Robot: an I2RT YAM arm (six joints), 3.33 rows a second.
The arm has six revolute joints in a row. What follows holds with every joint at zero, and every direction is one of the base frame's. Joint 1 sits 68 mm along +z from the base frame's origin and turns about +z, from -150 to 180 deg. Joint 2 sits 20 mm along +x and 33.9 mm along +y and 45.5 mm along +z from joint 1 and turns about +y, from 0 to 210 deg. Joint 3 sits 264 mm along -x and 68.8 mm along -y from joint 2 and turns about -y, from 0 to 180 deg. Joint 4 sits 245 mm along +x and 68.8 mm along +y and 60 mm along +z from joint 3 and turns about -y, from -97 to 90 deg. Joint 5 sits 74 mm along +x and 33.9 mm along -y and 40.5 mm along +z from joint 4 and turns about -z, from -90 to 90 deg. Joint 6 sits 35.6 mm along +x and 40.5 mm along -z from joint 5 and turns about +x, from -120 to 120 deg. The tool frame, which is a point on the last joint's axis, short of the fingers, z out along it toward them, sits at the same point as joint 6; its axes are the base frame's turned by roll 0, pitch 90 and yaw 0 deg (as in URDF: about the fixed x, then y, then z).
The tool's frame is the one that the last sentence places.
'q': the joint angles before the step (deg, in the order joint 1, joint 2, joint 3, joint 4, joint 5, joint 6). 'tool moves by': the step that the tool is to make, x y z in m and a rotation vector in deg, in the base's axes. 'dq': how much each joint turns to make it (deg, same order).
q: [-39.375 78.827 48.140 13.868 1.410 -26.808]
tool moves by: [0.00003 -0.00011 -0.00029 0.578 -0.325 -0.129]
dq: [-0.022 0.042 0.022 -0.111 -0.087 0.656]
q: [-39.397 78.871 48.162 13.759 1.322 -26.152]
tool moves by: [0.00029 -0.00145 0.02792 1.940 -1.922 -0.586]
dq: [-0.219 -1.313 5.420 -6.537 -0.437 2.710]
